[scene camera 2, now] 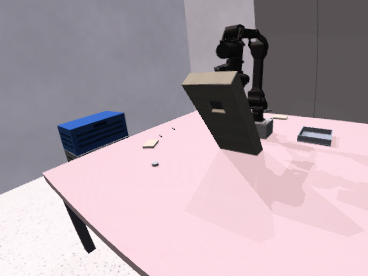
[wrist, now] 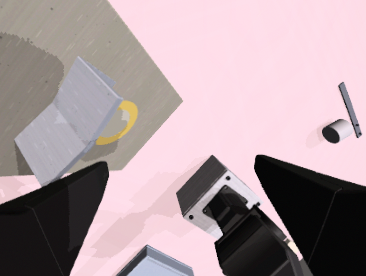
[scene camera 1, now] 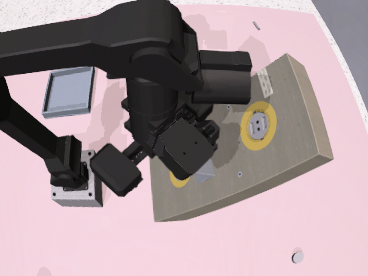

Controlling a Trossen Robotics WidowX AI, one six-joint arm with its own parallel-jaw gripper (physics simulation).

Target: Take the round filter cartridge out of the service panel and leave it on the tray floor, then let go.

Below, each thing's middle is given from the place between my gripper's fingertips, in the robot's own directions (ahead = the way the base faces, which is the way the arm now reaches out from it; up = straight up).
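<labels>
Grey tray (scene camera 1: 68,92) seen 23 cm below my hand, 24 cm behind it and 33 cm to the left of it.
</labels>
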